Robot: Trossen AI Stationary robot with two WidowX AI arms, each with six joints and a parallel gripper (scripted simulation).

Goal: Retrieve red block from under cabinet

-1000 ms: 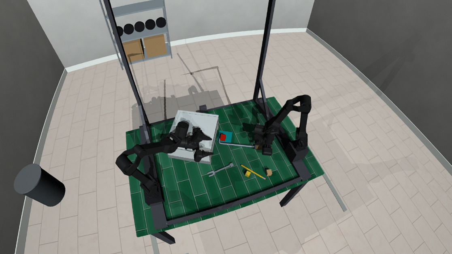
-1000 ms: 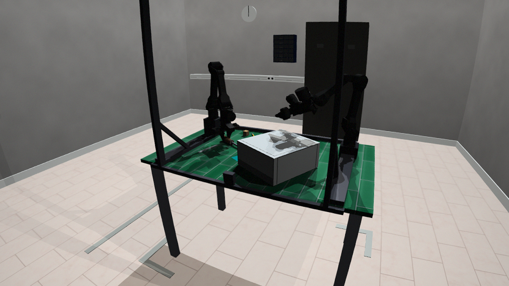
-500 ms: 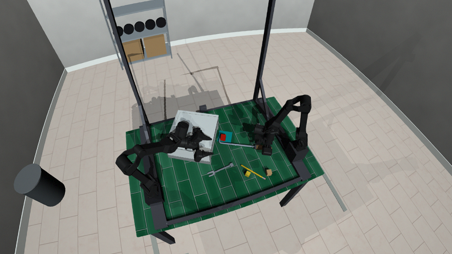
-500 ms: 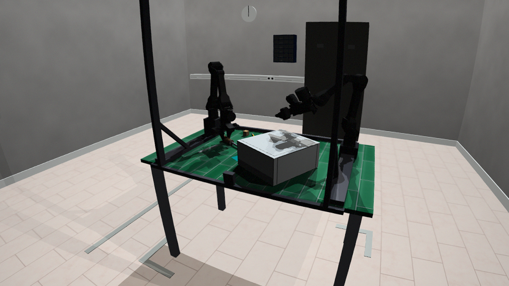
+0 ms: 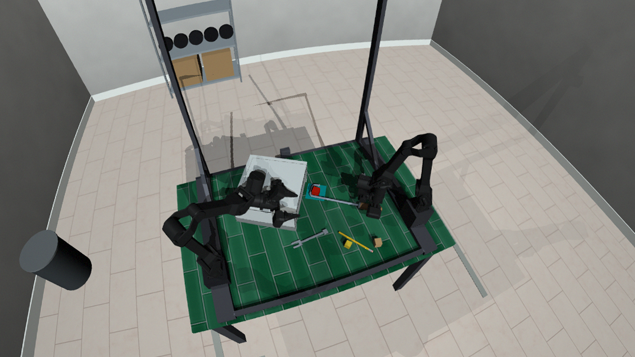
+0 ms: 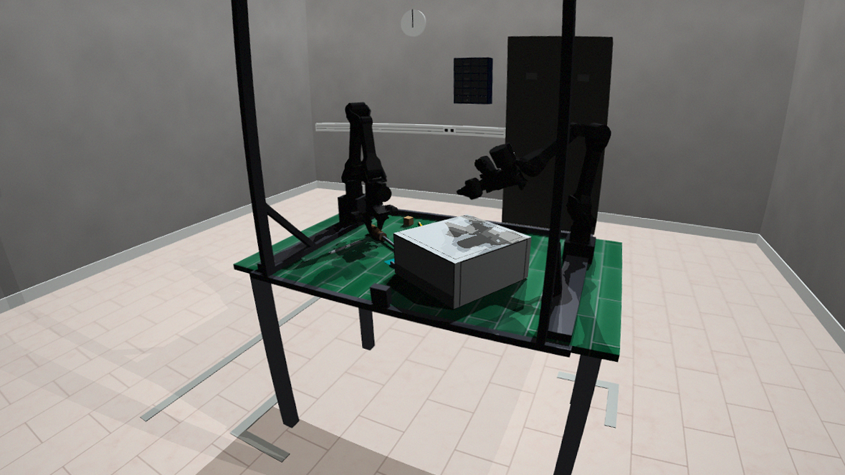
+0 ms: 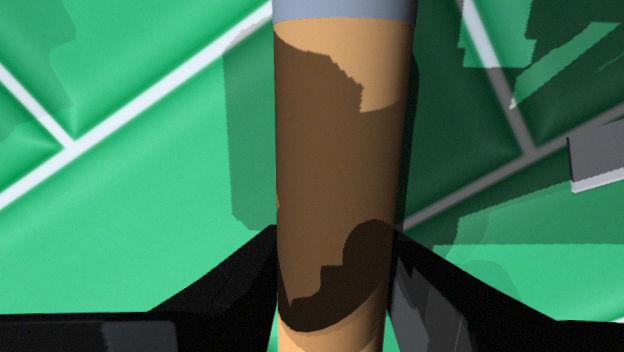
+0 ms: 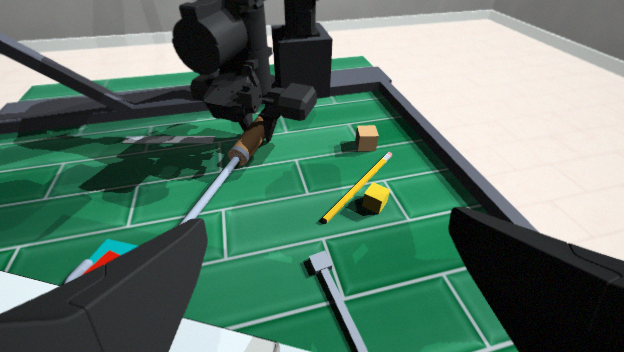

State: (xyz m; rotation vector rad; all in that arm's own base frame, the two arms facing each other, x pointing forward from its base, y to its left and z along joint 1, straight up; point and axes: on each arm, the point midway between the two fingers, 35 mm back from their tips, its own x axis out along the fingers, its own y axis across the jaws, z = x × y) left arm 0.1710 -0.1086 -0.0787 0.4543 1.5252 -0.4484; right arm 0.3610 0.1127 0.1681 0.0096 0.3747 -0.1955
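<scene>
The hook tool is 11 cm behind my left hand, 10 cm to the right of it and 2 cm below it. Also, from my left hand: flat metal strip: 15 cm behind, 4 cm below, 3 cm to the left; then brown cube: 17 cm ahead, 6 cm to the right, 2 cm below; then pencil: 14 cm to the right, 13 cm ahead, 3 cm below.
</scene>
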